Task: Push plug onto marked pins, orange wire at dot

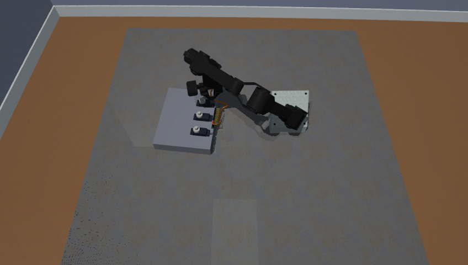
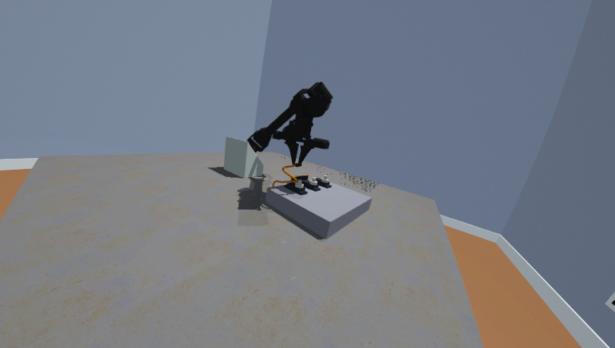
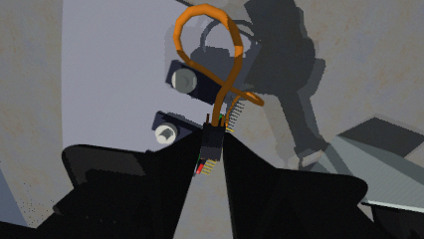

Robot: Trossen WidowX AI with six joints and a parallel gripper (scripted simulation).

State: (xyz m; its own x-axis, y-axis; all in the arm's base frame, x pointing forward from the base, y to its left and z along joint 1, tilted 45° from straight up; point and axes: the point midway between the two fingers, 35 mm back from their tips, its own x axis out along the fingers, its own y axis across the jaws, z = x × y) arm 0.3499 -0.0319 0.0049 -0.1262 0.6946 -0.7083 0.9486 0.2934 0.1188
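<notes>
Right now my gripper tip is 2 cm past the red band, 9 cm to the right of it and 5 cm above it. From my gripper tip the other things lie so: grey printed holder 14 cm ahead, 5 cm to the left, 10 cm below; then green strip 1 cm behind, 5 cm to the left, 8 cm below.
</notes>
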